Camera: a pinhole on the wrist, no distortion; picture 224 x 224 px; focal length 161.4 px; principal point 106.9 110.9 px. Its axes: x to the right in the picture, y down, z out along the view. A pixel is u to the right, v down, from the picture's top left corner.
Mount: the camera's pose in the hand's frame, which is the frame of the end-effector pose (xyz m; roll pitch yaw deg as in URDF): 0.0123 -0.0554 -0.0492 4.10 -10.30 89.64
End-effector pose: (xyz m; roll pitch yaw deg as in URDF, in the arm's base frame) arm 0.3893 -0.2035 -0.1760 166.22 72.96 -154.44
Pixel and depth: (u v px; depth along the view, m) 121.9 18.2 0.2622
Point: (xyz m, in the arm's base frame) 0.5381 -0.1623 -0.4120
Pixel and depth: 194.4 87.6 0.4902
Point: 0.6322 0.1659 -0.4165
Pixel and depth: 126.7 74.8 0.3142
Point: 0.5992 -0.1130 -0.3556
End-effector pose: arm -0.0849 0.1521 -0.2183 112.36 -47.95 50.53
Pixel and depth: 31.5 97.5 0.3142
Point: 0.1834 0.2949 -0.3914
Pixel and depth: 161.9 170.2 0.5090
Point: 0.2951 -0.1196 -0.4320
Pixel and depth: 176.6 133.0 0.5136
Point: 0.3426 -0.0976 -0.3170
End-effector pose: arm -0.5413 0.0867 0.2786 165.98 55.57 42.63
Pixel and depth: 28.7 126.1 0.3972
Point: -0.9258 0.0478 0.0645
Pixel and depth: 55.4 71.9 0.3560
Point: -0.7918 0.0696 -0.0041
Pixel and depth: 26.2 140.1 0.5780
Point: -1.1214 -0.0181 0.0018
